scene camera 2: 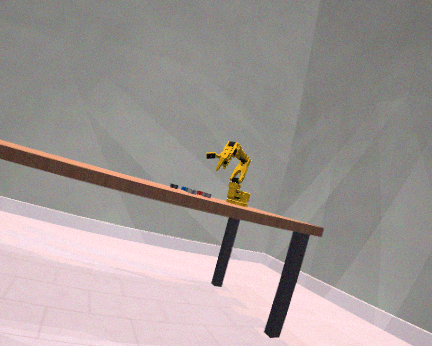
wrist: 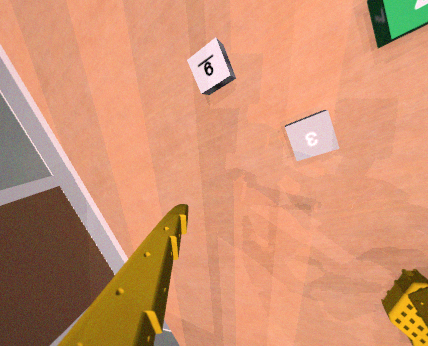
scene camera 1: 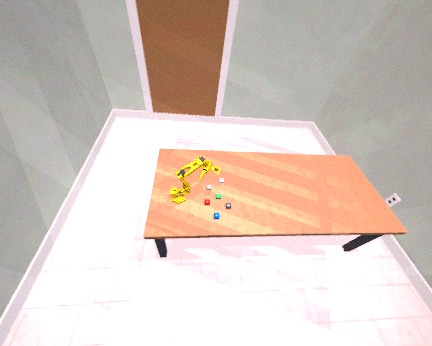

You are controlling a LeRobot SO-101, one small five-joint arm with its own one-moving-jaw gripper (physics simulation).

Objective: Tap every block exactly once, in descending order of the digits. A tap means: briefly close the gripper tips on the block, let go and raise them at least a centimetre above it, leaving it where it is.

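My gripper is fully open and empty, raised high above the table. In the wrist view its fixed jaw shows and the moving jaw is out of the picture. A white block has a black digit with a bar, reading 9 with the bar as underline. A light grey block shows a white 3. A green block is cut off in the wrist view. A red block, a dark grey block and a blue block have unreadable digits.
The blocks stand apart on the wooden table. The yellow arm base stands left of them in scene camera 1. Part of the arm's yellow body shows at the lower right of the wrist view.
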